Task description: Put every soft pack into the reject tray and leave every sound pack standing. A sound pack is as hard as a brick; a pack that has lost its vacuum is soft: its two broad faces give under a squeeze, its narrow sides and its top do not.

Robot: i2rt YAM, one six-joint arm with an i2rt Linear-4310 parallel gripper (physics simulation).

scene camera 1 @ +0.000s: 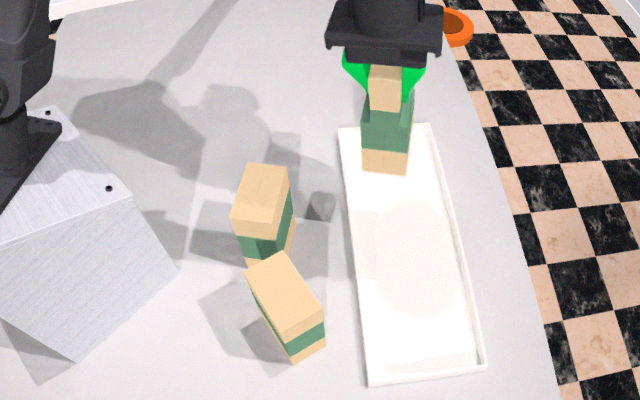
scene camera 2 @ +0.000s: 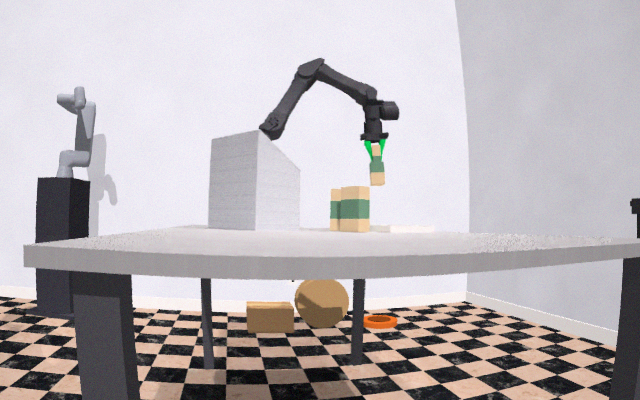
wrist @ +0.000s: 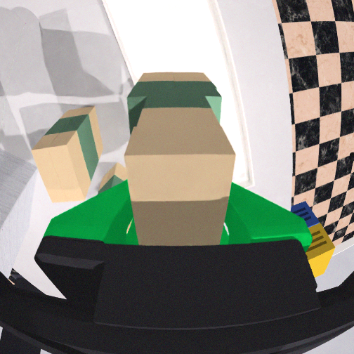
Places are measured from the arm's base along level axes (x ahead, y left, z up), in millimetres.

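Pixels of known places: gripper, between the fingertips: [scene camera 1: 389,97] [scene camera 2: 376,161]; arm's base, origin of its link: [scene camera 1: 4,167] [scene camera 2: 255,154].
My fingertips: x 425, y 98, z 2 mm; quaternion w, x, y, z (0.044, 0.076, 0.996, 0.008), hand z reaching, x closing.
For each thing: its top centre in the pictures, then the offset to it from my fingertips.
- cream pack with a green band, centre of its top: [scene camera 1: 393,53] [scene camera 2: 376,146] dx +1, dy +4, dz +56 mm
- white reject tray, centre of its top: [scene camera 1: 406,234] [scene camera 2: 389,225] dx +41, dy -31, dz -227 mm
My gripper [scene camera 1: 386,95] [scene camera 2: 376,156] [wrist: 176,174], with green fingers, is shut on a cream pack with a green band [scene camera 1: 384,134] [scene camera 2: 377,178] [wrist: 179,177]. The pack hangs upright above the white reject tray [scene camera 1: 420,345] [scene camera 2: 412,228] [wrist: 170,30]. Its broad faces are pressed deeply in between the fingers, and its lower part is wider than its squeezed top. Two similar packs stand on the table left of the tray: a farther one [scene camera 1: 261,200] [scene camera 2: 335,210] [wrist: 67,160] and a nearer one [scene camera 1: 285,295] [scene camera 2: 354,209] [wrist: 114,179]. A finger partly hides the nearer one in the wrist view.
The grey metal base block [scene camera 1: 90,265] [scene camera 2: 233,185] stands left of the packs. The table's right edge runs beside the tray, with checkered floor [scene camera 1: 555,235] beyond. An orange ring [scene camera 1: 467,36] [scene camera 2: 380,325] lies on the floor.
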